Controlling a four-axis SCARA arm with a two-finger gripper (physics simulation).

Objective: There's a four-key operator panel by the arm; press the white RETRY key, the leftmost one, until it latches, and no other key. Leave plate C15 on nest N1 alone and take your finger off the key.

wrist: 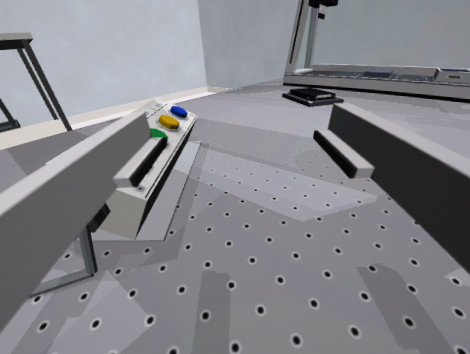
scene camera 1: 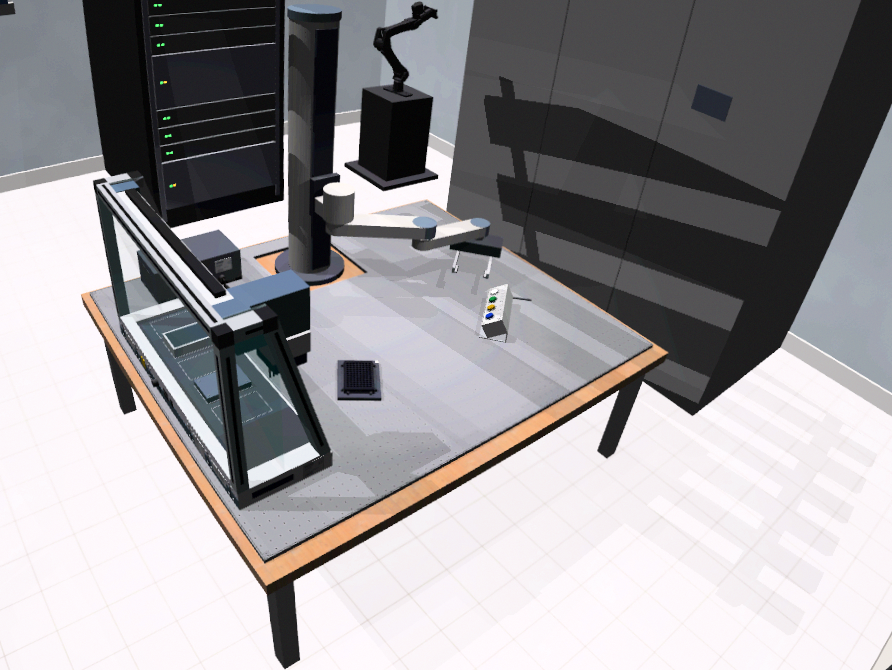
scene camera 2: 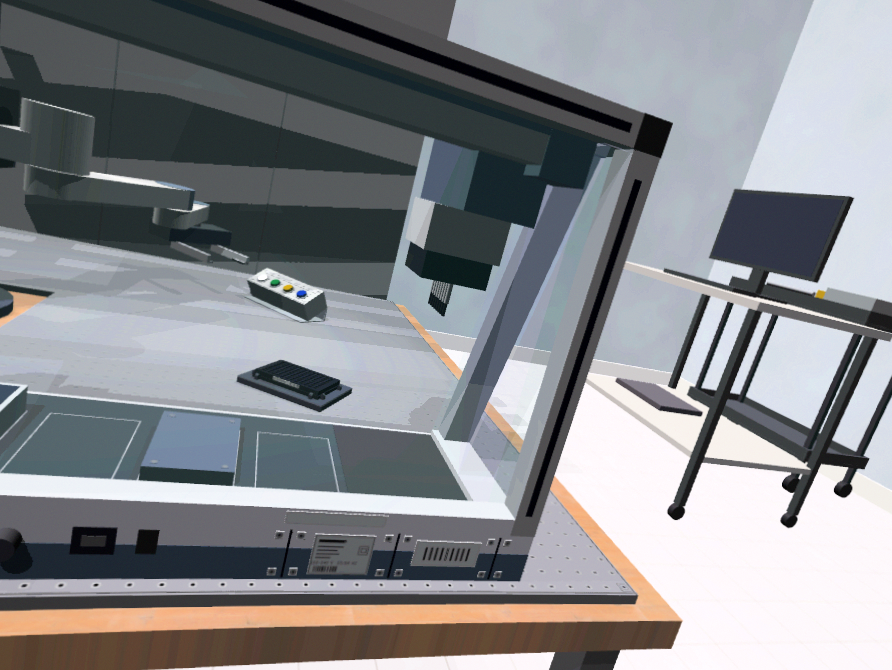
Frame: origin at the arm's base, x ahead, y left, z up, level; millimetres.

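Seen in the pictures: gripper, fingertip midpoint: (wrist: 239, 124) (scene camera 1: 470, 273) (scene camera 2: 229, 260); arm's base at its link origin: (scene camera 1: 309, 267).
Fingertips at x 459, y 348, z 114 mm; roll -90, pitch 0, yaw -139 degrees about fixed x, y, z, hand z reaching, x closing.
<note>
Pixels of each thing's top centre, then the offset from my fingertips to it. "spot": a spot on its surface instead.
- operator panel at its top centre: (wrist: 139, 114) (scene camera 2: 289, 279) (scene camera 1: 499, 300) dz -17, dx +154, dy -6 mm
- white RETRY key at its top centre: (scene camera 2: 263, 275) (scene camera 1: 495, 290) dz -29, dx +90, dy +38 mm
- dark plate C15 at its top centre: (scene camera 2: 298, 374) (scene camera 1: 358, 374) (wrist: 311, 91) dz -75, dx +164, dy -562 mm
- nest N1 at its top centre: (scene camera 2: 298, 376) (scene camera 1: 358, 375) (wrist: 311, 92) dz -79, dx +164, dy -562 mm
- glass-sided enclosure at a spot on its surface: (scene camera 1: 234, 425) spot: dz +166, dx +392, dy -1040 mm
The operator panel (scene camera 1: 503, 308) (scene camera 2: 284, 300) (wrist: 121, 215) is a white sloped box with a row of keys. The white RETRY key (scene camera 1: 493, 291) (scene camera 2: 262, 276) is at the row's end nearest the gripper; in the wrist view the left finger hides it. Whether it is latched cannot be told. My gripper (scene camera 1: 470, 272) (scene camera 2: 227, 258) (wrist: 239, 124) is open and empty, above the table near that end. In the wrist view one finger passes in front of the panel, the other is off to its right. The dark plate C15 (scene camera 1: 358, 376) (scene camera 2: 299, 376) (wrist: 312, 93) sits on nest N1 (scene camera 1: 359, 395).
Green (scene camera 1: 493, 299) (wrist: 158, 133), yellow (scene camera 1: 491, 307) (wrist: 169, 121) and blue (scene camera 1: 489, 315) (wrist: 179, 111) keys follow along the panel. A cable leaves its side. A glass-sided enclosure (scene camera 1: 234, 425) stands at the table's left in scene camera 1. A tall dark cabinet (scene camera 1: 612, 43) stands behind the panel.
</note>
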